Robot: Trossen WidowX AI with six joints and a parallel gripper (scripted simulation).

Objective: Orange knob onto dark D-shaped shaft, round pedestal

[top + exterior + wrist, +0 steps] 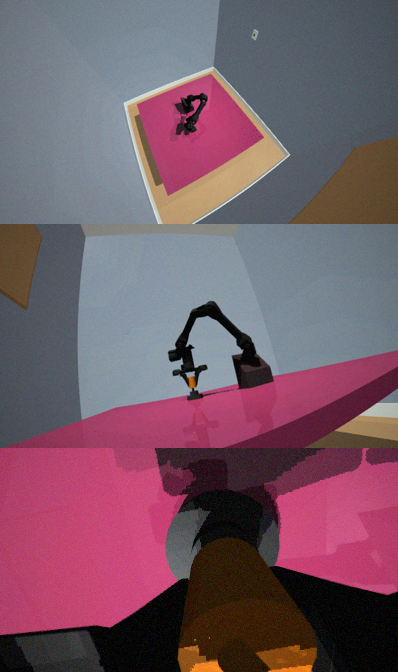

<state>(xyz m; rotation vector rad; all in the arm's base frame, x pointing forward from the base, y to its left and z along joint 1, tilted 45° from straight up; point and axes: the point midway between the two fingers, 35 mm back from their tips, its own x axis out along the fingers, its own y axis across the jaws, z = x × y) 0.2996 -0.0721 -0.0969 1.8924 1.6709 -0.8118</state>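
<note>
Now: the orange knob 2 cm above my gripper tip. From my gripper tip the other things lie so: dark shaft (4 cm below).
</note>
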